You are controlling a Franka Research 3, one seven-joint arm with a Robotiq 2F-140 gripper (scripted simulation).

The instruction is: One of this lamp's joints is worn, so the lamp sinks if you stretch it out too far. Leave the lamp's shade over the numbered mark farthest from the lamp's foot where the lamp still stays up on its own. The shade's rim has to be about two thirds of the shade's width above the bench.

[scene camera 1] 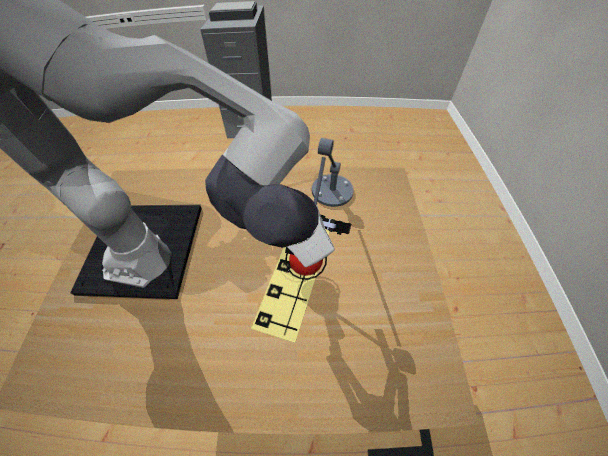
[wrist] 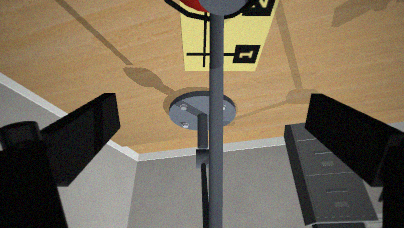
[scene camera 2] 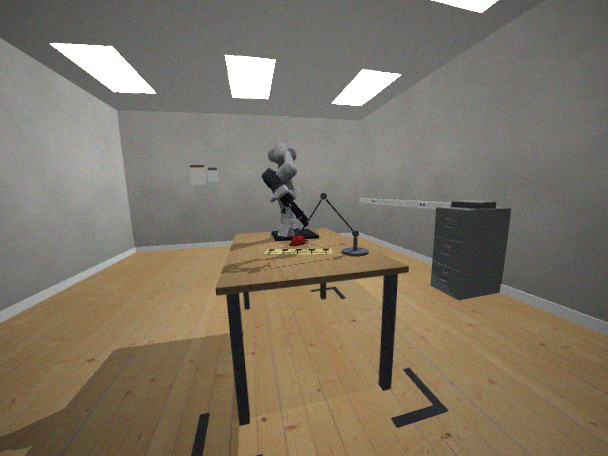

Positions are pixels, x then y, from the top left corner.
Scene:
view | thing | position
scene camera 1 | lamp foot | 330, 194
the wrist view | my gripper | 213, 111
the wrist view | lamp foot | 190, 110

